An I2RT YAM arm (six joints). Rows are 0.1 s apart.
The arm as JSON. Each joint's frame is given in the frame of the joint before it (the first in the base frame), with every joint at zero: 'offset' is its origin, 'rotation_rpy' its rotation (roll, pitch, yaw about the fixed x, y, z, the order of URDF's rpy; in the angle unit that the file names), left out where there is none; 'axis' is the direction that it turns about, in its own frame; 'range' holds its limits. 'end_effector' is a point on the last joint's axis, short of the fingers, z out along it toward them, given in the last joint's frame.
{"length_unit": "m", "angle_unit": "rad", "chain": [
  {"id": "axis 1", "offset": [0.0, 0.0, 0.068], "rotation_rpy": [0.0, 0.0, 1.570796], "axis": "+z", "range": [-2.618, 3.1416]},
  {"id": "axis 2", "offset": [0.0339, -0.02, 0.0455], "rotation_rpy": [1.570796, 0.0, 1.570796], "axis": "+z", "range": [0.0, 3.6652]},
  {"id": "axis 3", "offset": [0.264, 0.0, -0.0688], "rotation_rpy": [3.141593, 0.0, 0.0], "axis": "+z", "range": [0.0, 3.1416]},
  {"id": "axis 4", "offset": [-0.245, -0.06, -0.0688], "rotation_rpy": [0.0, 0.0, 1.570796], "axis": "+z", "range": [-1.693, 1.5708]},
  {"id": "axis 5", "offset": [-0.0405, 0.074, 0.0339], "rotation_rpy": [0.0, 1.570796, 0.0], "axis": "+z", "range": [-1.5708, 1.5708]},
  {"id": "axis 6", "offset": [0.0, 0.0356, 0.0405], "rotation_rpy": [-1.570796, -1.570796, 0.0], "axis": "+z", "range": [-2.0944, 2.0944]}
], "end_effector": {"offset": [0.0, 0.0, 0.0]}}
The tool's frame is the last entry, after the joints.
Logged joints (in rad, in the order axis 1, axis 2, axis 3, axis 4, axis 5, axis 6), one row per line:
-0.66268, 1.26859, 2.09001, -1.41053, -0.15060, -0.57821
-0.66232, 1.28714, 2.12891, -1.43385, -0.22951, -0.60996
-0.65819, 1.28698, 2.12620, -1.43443, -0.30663, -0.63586
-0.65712, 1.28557, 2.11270, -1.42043, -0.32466, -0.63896
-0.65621, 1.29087, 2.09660, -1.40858, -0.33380, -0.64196
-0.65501, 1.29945, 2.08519, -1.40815, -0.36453, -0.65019
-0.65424, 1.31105, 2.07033, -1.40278, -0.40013, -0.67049
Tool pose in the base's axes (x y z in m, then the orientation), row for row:
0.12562, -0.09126, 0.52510, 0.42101, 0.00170, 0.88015, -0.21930
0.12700, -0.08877, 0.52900, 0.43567, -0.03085, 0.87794, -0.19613
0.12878, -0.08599, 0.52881, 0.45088, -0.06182, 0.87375, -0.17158
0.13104, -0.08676, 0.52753, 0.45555, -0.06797, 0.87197, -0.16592
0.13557, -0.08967, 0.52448, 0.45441, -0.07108, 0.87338, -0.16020
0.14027, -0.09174, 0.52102, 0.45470, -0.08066, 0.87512, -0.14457
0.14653, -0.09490, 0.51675, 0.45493, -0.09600, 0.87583, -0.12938
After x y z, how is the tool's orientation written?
As a quaternion, w x y z.
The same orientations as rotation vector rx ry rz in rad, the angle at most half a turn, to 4 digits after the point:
0.0043, 2.2051, -0.5494
-0.0768, 2.1849, -0.4881
-0.1528, 2.1595, -0.4241
-0.1676, 2.1506, -0.4092
-0.1754, 2.1552, -0.3953
-0.1990, 2.1592, -0.3567
-0.2368, 2.1608, -0.3192

